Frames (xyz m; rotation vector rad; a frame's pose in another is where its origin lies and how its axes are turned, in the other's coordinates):
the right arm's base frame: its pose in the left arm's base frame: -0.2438 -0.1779 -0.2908 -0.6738 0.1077 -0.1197
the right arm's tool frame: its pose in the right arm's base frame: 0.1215 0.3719 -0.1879 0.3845 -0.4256 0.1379
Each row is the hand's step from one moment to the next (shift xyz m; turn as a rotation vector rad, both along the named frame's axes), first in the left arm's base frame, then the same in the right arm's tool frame.
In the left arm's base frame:
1: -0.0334 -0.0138 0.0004 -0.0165 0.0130 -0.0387
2: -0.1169 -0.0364 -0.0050 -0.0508 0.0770 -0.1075
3: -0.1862 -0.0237 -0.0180 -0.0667 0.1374 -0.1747
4: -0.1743 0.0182 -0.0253 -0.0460 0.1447 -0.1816
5: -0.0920 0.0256 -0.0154 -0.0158 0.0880 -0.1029
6: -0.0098 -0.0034 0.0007 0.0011 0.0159 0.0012
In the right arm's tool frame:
1: -0.0341 -0.0102 0.0062 -0.0230 0.0256 -0.0274
2: -0.1190 -0.0223 0.0189 -0.0617 0.1104 -0.0638
3: -0.1862 0.0000 0.0300 -0.0830 0.1896 -0.1050
4: -0.1694 0.0409 0.0312 -0.0637 0.1967 -0.1153
5: -0.0872 0.0374 0.0189 -0.0253 0.1162 -0.0666
6: -0.0098 -0.0025 0.0025 0.0041 0.0146 0.0051

